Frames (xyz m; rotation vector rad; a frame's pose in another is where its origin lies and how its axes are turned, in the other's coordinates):
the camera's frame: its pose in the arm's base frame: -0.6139 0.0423 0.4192 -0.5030 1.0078 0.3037
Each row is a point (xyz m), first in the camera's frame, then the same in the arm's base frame.
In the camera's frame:
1: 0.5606 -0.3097 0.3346
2: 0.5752 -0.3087 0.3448
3: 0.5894 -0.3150 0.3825
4: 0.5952 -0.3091 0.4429
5: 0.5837 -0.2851 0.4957
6: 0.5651 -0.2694 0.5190
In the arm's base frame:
1: 0.0569 -0.0339 0.1616
2: 0.0712 -0.0275 0.1532
3: 0.1087 -0.0125 0.1590
4: 0.1528 0.0247 0.1787
5: 0.1741 0.0730 0.2053
6: 0.1743 0.0985 0.2274

